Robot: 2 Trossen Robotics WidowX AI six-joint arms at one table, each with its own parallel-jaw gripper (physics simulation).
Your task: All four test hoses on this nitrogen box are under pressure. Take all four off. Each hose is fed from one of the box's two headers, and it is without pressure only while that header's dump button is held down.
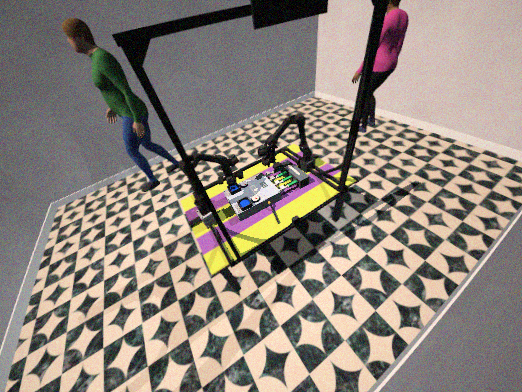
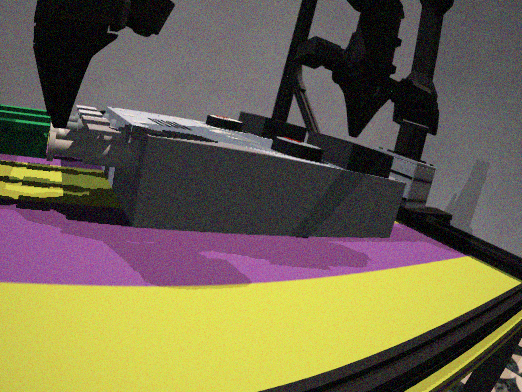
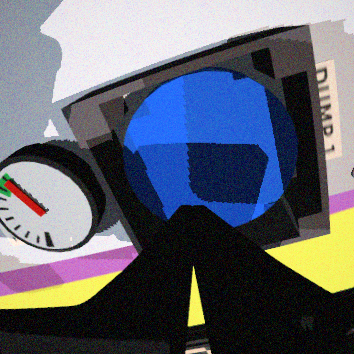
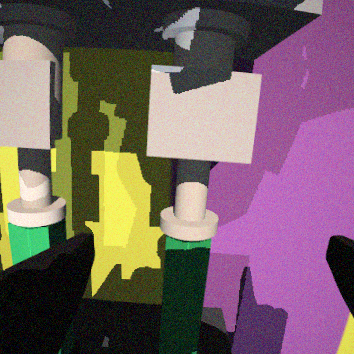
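Seen in the pictures: left gripper, fingertip midpoint: (image 1: 234, 185) (image 2: 352, 136) (image 3: 190, 216); right gripper, fingertip midpoint: (image 1: 272, 169) (image 2: 55, 121) (image 4: 212, 246); left arm's base, origin of the base link: (image 1: 205, 211) (image 2: 406, 157); right arm's base, origin of the base link: (image 1: 306, 159).
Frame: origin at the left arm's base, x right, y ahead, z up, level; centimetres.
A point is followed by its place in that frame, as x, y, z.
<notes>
The grey nitrogen box (image 1: 267, 187) @(11.3, 46.4, -3.2) (image 2: 260, 200) @(-7.9, 42.5, -7.6) stands on the striped table. My left gripper (image 3: 190, 216) @(-6.2, 28.4, 0.7) (image 2: 355, 134) @(-6.2, 28.4, 0.7) is shut and empty, its tips over the lower edge of the blue button (image 3: 220, 110) @(-3.9, 26.0, -1.5) beside the label DUMP 1 (image 3: 327, 110) @(-6.3, 21.7, -3.1). Whether the button is down cannot be told. The gauge (image 3: 65, 220) @(-5.5, 34.9, -1.7) beside it has its red needle by a green mark. My right gripper (image 4: 212, 246) @(-2.1, 62.4, -3.3) (image 2: 60, 125) @(-2.1, 62.4, -3.3) is open, one finger on each side of a green hose (image 4: 185, 295) @(-0.9, 65.6, -4.7) with a white collar and pale square block. Another green hose (image 4: 30, 237) @(5.7, 62.2, -4.7) is at the left. The hoses' far ends are hidden.
A second blue button (image 1: 245, 203) @(13.6, 24.7, -1.6) lies on the box's near left part. A grey block (image 1: 302, 176) @(21.9, 72.6, -3.2) stands beyond the hoses. Black frame posts (image 1: 354, 120) @(47.0, 84.4, 43.0) rise around the table. Two people, in green (image 1: 112, 75) and pink (image 1: 392, 40), are behind.
</notes>
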